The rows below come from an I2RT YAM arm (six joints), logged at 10 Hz.
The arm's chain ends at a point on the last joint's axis. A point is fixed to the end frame.
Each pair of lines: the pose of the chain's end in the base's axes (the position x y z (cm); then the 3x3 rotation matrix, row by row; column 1 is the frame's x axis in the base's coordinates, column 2 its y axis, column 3 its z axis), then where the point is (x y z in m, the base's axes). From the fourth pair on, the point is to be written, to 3 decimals.
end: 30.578 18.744 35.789; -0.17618 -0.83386 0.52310; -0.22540 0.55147 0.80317; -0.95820 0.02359 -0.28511
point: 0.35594 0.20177 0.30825
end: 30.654 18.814 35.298; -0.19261 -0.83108 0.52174; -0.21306 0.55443 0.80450; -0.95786 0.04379 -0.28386
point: 0.35595 0.20287 0.30271
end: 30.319 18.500 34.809; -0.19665 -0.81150 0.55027; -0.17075 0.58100 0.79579; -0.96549 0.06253 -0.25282
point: 0.35325 0.19985 0.29850
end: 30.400 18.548 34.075; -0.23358 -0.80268 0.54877; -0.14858 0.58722 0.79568; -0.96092 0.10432 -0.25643
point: 0.352 0.201 0.290
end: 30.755 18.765 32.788; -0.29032 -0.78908 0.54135; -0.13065 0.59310 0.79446; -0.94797 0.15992 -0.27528
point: 0.353 0.203 0.274
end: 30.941 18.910 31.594; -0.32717 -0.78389 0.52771; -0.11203 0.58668 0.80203; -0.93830 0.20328 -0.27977
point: 0.353 0.206 0.261
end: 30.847 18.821 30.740; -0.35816 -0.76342 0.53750; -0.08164 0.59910 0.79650; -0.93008 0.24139 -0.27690
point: 0.350 0.206 0.252
